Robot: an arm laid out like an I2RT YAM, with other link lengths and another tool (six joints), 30 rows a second.
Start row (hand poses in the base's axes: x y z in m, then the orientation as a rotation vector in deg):
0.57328, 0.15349, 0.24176, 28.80, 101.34, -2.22
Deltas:
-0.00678, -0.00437, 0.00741, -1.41, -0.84, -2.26
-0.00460, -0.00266, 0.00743, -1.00, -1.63, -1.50
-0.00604, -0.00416, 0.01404, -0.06, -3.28, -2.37
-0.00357, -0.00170, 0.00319, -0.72, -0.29, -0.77
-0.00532, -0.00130, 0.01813, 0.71, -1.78, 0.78
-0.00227, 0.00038, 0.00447, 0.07, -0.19, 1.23
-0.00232, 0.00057, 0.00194, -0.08, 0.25, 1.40
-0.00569, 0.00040, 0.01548, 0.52, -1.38, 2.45
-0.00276, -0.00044, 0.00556, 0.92, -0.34, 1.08
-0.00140, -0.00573, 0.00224, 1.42, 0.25, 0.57
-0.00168, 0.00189, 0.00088, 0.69, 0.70, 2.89
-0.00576, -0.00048, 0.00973, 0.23, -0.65, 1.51
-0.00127, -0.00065, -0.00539, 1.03, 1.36, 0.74
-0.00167, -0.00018, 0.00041, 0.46, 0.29, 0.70
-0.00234, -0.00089, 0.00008, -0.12, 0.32, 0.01
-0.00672, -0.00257, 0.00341, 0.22, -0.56, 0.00
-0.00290, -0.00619, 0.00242, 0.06, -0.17, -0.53
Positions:
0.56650, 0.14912, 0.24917, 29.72, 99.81, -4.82
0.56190, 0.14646, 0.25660, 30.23, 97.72, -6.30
0.55586, 0.14230, 0.27064, 32.11, 93.92, -7.13
0.55229, 0.14060, 0.27383, 32.19, 93.33, -8.19
0.54697, 0.13930, 0.29196, 32.07, 91.91, -6.51
0.54470, 0.13968, 0.29643, 31.13, 92.06, -5.48
0.54238, 0.14025, 0.29837, 29.94, 92.65, -4.57
0.53669, 0.14065, 0.31385, 28.30, 91.96, -1.95
0.53393, 0.14021, 0.31941, 28.12, 91.96, -0.31
0.53253, 0.13448, 0.32165, 28.78, 92.44, 1.20
0.53085, 0.13637, 0.32253, 27.03, 93.88, 3.76
0.52509, 0.13589, 0.33226, 25.91, 93.61, 5.22
0.52382, 0.13524, 0.32687, 26.25, 95.14, 6.33
0.52215, 0.13506, 0.32728, 26.05, 95.60, 7.17
0.51981, 0.13417, 0.32736, 25.99, 95.92, 7.01
0.51309, 0.13160, 0.33077, 26.08, 95.37, 7.31
0.51019, 0.12541, 0.33319, 26.54, 95.07, 7.00

